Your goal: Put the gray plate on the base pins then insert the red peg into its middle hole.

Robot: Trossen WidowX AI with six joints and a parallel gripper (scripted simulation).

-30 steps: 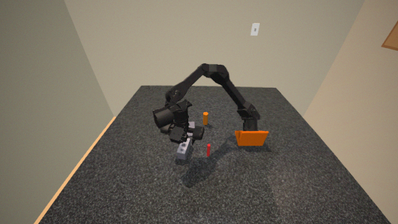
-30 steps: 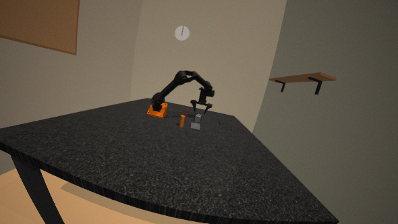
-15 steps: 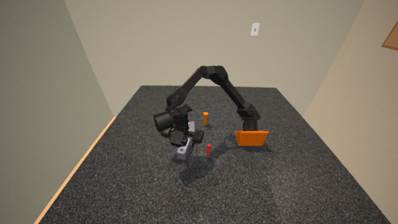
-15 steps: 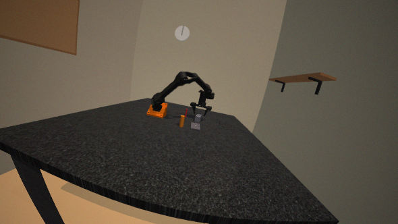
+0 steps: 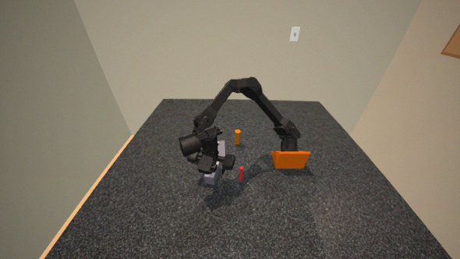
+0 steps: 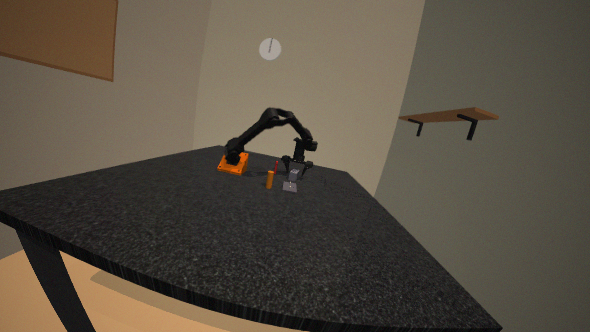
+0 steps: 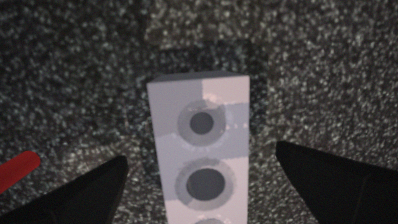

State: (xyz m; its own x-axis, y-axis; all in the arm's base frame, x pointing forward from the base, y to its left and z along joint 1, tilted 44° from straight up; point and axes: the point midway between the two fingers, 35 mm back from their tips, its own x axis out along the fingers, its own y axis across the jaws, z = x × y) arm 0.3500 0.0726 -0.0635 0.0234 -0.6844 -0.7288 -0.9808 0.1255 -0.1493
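The gray plate lies 10 mm above my gripper tip. The rest, counted from my gripper tip: gray base (160 mm to the right, 20 mm below, 10 mm behind); then red peg (120 mm behind, 20 mm to the left, 10 mm above); then orange cylinder (220 mm to the right, 110 mm behind, 10 mm above).
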